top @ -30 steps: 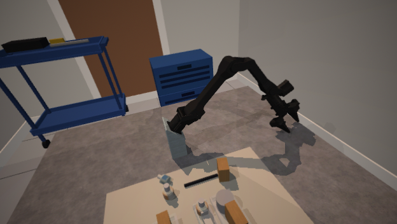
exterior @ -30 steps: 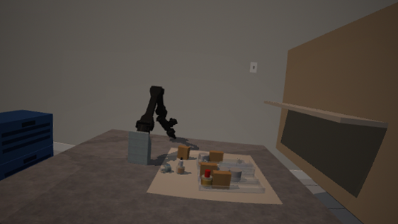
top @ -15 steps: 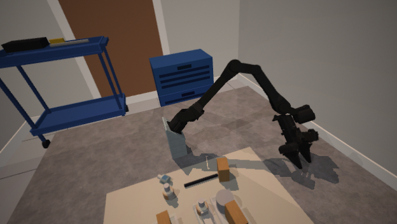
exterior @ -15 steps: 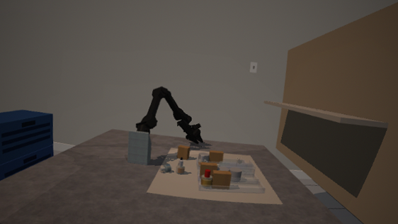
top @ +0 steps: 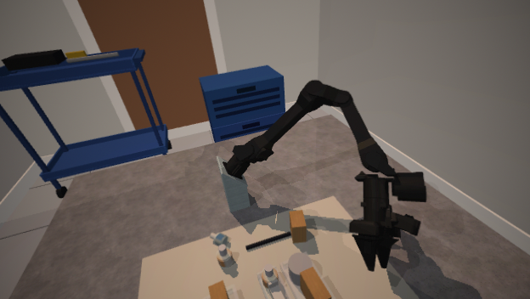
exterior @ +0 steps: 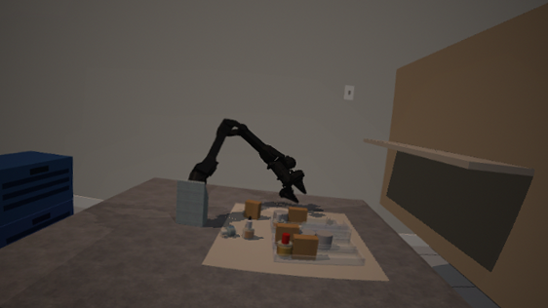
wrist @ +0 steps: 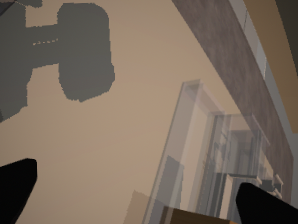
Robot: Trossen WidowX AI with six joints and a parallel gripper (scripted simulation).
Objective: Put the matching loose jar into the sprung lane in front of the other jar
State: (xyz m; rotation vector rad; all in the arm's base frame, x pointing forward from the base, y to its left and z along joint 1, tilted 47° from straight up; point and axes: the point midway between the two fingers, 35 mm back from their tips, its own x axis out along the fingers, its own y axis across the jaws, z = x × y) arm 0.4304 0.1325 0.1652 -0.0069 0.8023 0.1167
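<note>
Right now the beige mat is 230 mm to the right of my gripper tip, 80 mm below it and 60 mm behind it. Round my gripper tip: black strip: 240 mm behind, 170 mm to the right, 70 mm below; then brown block: 220 mm behind, 80 mm to the right, 50 mm below; then grey pusher plate: 250 mm to the right, 30 mm below, 10 mm behind.
</note>
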